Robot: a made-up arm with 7 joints.
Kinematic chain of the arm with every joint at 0, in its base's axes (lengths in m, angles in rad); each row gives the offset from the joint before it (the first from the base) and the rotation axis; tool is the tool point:
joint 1: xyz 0 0.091 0 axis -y
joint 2: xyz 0 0.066 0 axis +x
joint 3: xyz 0 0 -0.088 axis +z
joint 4: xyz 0 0 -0.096 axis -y
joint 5: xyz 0 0 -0.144 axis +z
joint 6: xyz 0 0 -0.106 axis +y
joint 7: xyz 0 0 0 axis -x
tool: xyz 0 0 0
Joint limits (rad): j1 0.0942..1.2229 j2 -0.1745..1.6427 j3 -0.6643..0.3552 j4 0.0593..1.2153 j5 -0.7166..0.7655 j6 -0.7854..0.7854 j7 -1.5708..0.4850
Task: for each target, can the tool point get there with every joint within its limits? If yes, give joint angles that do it. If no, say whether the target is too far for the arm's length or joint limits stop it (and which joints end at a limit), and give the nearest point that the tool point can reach.
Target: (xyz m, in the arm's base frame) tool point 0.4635 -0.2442 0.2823
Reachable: no: too far | nearest point 0.2964 -0.0319 0.0864 | short by 0.334 m
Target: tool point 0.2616 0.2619 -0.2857
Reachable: yes | joints 0.2821 0.1661 0.2619 0.7911 0.5137 0.5510 0.0044
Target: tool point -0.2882 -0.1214 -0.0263
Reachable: no: joint limits stop it (at a limit: joint 1, joint 2, joint 3, joint 4) | nearest point 0.2065 -0.0323 -0.2234 | short by 0.540 m
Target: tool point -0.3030 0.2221 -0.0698
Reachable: no: joint limits stop it (at a limit: joint 1, joint 2, joint 3, joint 4) | nearest point -0.0198 0.4215 0.2409 | short by 0.465 m
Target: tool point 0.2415 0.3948 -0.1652
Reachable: yes | joints 0.2522 1.1352 -0.4762 1.0492 -0.4261 0.3705 -1.3515
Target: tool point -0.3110 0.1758 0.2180
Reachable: no: joint limits stop it (at a limit: joint 1, joint 2, joint 3, joint 4) | nearest point -0.0198 0.4215 0.2409 | short by 0.382 m
